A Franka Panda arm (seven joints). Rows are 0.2 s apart.
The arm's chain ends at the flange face. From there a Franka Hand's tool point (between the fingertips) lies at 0.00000 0.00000 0.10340 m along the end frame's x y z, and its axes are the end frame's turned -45 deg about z.
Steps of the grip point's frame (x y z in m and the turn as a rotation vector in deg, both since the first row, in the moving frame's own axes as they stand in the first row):
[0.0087 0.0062 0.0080 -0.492 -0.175 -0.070]
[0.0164 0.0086 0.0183 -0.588 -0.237 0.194]
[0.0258 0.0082 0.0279 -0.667 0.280 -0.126]
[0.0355 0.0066 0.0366 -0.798 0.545 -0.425]
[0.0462 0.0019 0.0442 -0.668 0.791 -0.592]
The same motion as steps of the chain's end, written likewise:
[0.0101 -0.0026 0.0080 -0.472 0.224 -0.070]
[0.0172 -0.0066 0.0183 -0.583 0.248 0.194]
[0.0228 -0.0129 0.0279 -0.274 0.670 -0.126]
[0.0281 -0.0208 0.0366 -0.179 0.950 -0.425]
[0.0322 -0.0312 0.0442 0.087 1.032 -0.592]

